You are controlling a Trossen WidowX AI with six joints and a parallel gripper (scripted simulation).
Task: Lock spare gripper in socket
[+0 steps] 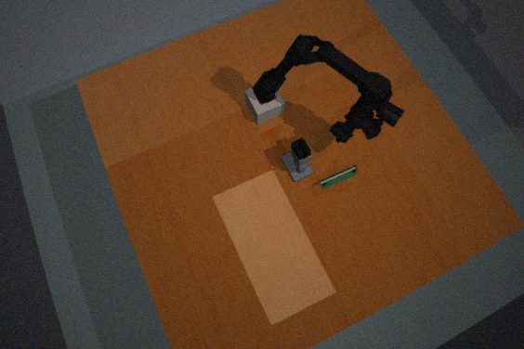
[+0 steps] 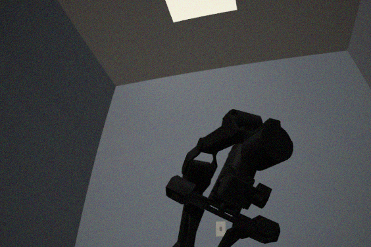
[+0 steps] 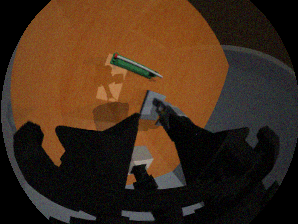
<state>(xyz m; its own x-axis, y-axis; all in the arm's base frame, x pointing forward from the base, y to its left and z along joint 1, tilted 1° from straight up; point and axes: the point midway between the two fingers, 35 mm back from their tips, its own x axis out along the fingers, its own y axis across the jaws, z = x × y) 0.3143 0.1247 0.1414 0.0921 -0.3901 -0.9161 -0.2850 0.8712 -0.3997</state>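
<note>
Now: the flat green strip 170 mm below my gripper tip, 70 mm ahead of it and 10 mm to the right of it. The rest, counted from my gripper tip: spare gripper: 120 mm to the right, 70 mm below, 30 mm behind; then grey mount: 150 mm below, 120 mm to the right, 30 mm behind.
</note>
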